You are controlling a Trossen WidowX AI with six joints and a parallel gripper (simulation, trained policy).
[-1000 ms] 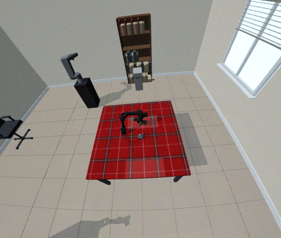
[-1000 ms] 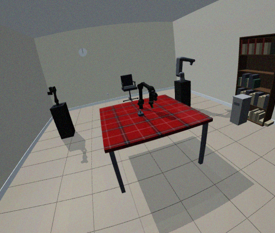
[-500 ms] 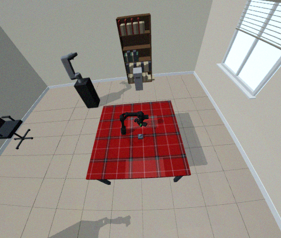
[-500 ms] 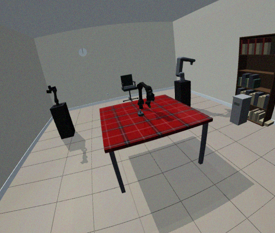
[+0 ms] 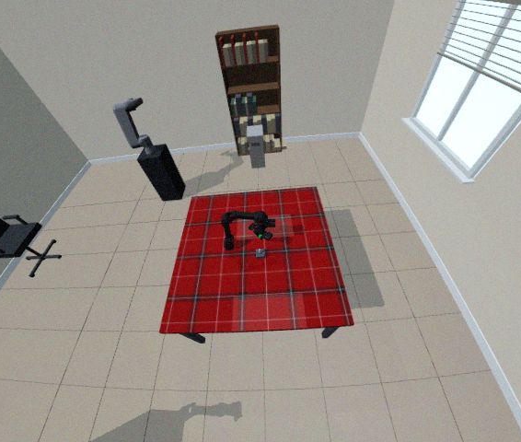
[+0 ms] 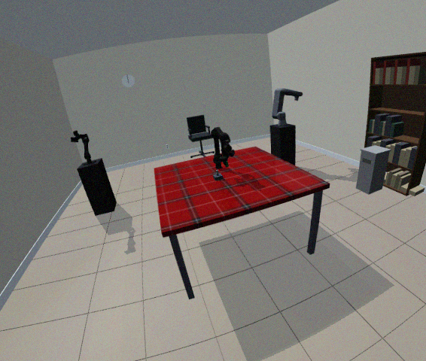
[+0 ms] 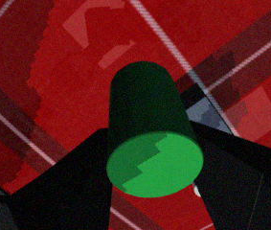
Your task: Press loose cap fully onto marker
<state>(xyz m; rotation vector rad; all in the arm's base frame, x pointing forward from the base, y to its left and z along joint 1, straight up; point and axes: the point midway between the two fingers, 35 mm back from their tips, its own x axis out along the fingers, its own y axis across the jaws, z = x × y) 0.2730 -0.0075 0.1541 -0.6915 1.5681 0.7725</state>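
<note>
Right now the grey holder block is 1 cm behind my gripper tip, 8 cm to the right of it and 10 cm below it. Round my gripper tip: green cap 1 cm ahead, 1 cm to the left.
</note>
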